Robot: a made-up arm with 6 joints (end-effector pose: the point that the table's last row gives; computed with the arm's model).
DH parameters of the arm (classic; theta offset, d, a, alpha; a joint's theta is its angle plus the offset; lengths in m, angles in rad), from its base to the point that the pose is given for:
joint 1: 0 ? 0 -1.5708
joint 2: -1.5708 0 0.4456 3.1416
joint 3: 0 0 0 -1.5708
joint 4: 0 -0.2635 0 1.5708
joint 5: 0 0.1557 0 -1.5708
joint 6: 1.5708 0 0 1.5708
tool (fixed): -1.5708 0 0 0
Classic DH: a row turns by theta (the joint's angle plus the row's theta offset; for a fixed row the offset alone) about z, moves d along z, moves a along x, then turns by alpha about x.
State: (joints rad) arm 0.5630 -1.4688 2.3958 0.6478 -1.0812 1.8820
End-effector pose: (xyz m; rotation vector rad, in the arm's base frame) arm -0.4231 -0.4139 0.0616 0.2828 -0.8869 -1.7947
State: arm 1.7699 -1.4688 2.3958 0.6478 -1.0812 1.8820
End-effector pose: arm 0.2362 -0.5427 0.0616 0.6466 -0.5004 -0.6662
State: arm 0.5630 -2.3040 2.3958 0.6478 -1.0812 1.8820
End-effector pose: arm -0.1371 -0.2333 -0.3019 1.2573 -0.9381 -1.9001
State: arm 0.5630 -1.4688 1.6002 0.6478 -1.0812 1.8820
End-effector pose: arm -0.5366 -0.4855 0.2318 -0.5642 -0.7406 -1.4973
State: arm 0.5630 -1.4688 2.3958 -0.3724 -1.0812 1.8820
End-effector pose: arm -0.4962 -0.4847 0.1745 -0.0961 -1.9711 -1.9442
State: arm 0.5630 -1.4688 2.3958 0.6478 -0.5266 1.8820
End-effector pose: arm -0.4231 -0.4139 0.0616 0.7109 -0.7320 -2.2109
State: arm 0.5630 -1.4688 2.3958 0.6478 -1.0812 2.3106
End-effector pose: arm -0.4231 -0.4139 0.0616 0.0068 -0.4822 -1.9315
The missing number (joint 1, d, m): 0.261
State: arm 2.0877 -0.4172 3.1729 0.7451 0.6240 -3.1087
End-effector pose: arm 0.2834 -0.2670 0.4590 -0.1917 1.3513 -0.9458
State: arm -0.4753 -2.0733 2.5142 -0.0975 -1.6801 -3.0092
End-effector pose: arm -0.4607 0.0628 -0.2132 0.2528 -0.2405 2.5339
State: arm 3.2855 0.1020 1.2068 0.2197 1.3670 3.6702
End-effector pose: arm -0.1539 0.1312 0.9549 -0.4317 -0.6221 -0.2554
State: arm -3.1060 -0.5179 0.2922 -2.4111 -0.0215 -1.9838
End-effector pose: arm -0.0322 -0.1172 0.7674 0.6702 -1.9506 1.4263
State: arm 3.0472 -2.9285 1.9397 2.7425 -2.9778 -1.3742
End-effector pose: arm -0.0199 -0.1422 -0.4254 0.6458 -1.4206 0.7294
